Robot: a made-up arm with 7 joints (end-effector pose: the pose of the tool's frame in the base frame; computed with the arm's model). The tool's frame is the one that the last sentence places. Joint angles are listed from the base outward.
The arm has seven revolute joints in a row. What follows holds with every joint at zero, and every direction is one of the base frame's. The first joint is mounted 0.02 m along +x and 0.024 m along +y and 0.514 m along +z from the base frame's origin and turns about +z. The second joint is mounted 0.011 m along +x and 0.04 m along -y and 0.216 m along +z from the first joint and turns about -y. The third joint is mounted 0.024 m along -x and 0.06 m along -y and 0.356 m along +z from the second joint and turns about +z. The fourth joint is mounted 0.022 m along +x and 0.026 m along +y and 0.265 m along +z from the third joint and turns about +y. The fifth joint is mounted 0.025 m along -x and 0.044 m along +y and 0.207 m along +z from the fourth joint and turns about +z. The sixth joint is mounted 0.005 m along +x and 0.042 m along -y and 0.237 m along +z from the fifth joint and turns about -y. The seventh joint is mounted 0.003 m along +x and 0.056 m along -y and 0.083 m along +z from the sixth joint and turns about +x. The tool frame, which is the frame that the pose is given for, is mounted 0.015 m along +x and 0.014 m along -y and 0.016 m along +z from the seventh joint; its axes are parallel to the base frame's.
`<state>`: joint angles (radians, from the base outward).
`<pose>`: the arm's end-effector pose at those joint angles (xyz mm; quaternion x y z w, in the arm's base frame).
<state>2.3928 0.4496 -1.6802 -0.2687 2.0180 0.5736 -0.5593</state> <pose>387.6 -226.7 1805.4 0.3145 -0.5036 0.7640 0.2526</pose>
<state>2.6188 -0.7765 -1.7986 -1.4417 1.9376 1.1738 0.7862</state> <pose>-715.2 67.2 1206.2 0.2390 -0.0731 -0.9323 0.2616</pose>
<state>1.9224 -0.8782 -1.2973 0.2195 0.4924 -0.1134 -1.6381</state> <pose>-39.6 971.5 1425.5 -0.8614 -0.1411 0.4461 0.1976</pose>
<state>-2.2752 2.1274 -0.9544 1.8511 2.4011 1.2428 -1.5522</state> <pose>2.5 682.4 782.8 -0.5246 -0.7783 -0.1792 0.2949</pose>
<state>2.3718 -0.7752 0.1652 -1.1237 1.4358 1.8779 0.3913</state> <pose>-120.4 421.9 1602.1 -0.7401 -0.3012 -0.3760 0.4692</pose>
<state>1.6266 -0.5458 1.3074 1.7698 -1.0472 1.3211 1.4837</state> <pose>-422.4 405.9 1282.7 -0.1859 0.4563 0.8463 0.2026</pose>
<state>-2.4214 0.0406 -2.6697 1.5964 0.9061 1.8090 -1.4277</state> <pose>206.0 530.9 1338.3 -0.1982 -0.1539 0.4563 0.8537</pose>
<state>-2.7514 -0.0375 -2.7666 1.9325 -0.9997 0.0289 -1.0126</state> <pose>382.2 509.1 1262.9 -0.8358 0.4729 0.1883 0.2058</pose>
